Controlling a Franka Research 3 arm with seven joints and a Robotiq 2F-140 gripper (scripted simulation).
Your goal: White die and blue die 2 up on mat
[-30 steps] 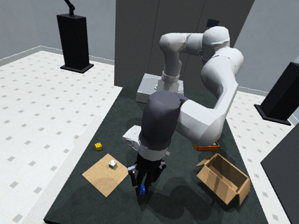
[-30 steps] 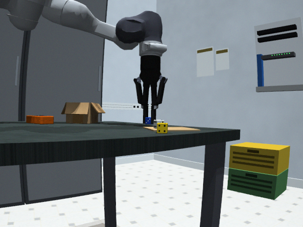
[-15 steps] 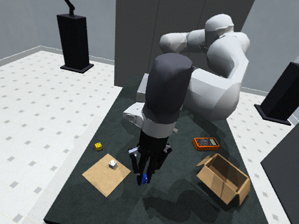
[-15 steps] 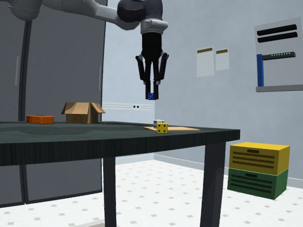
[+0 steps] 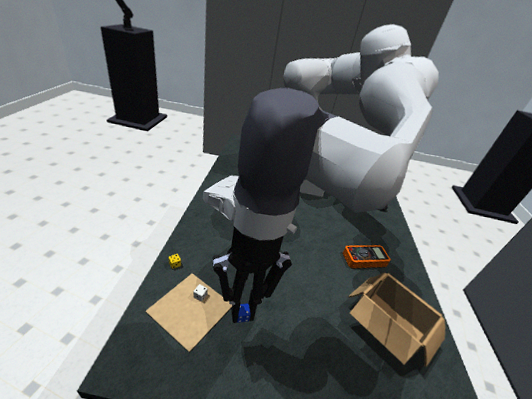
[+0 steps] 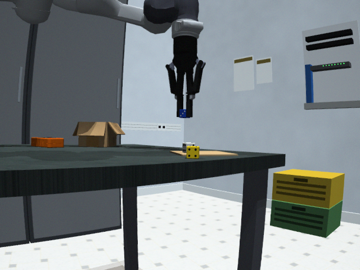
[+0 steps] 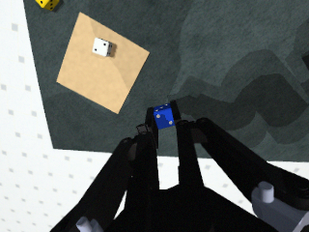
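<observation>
My hand is 4 cm past the tan mat, 12 cm to the left of it and 13 cm above it. Also, from my hand: blue die (2 cm below); yellow die (15 cm behind, 21 cm to the right, 12 cm below); white die (8 cm behind, 12 cm to the right, 12 cm below).
</observation>
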